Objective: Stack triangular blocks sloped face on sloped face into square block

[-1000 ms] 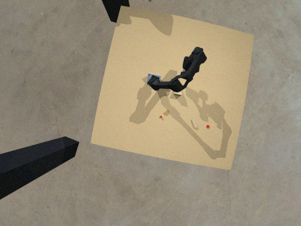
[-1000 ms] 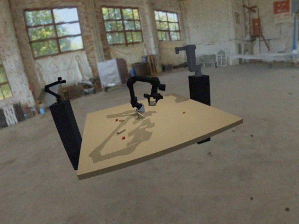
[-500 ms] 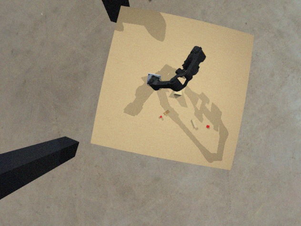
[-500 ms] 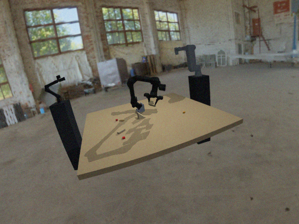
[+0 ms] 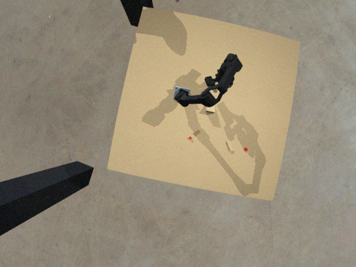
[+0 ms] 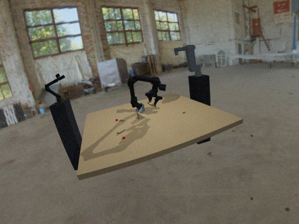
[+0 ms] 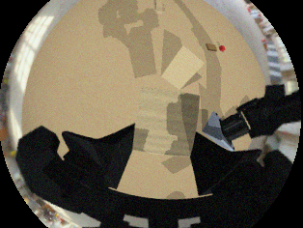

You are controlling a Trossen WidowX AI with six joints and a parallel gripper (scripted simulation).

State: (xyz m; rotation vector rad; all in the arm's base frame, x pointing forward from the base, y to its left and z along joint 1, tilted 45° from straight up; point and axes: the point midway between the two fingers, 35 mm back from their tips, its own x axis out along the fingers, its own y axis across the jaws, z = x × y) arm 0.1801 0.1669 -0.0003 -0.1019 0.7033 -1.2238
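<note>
Right now my gripper tip is 1 cm to the right of the triangular block and 1 cm below it. The rest, counted from my gripper tip: tan block 33 cm to the right, 10 cm below; orange piece 14 cm ahead, 28 cm to the left, 10 cm below; red cube 4 cm behind, 38 cm to the right, 10 cm below.
</note>
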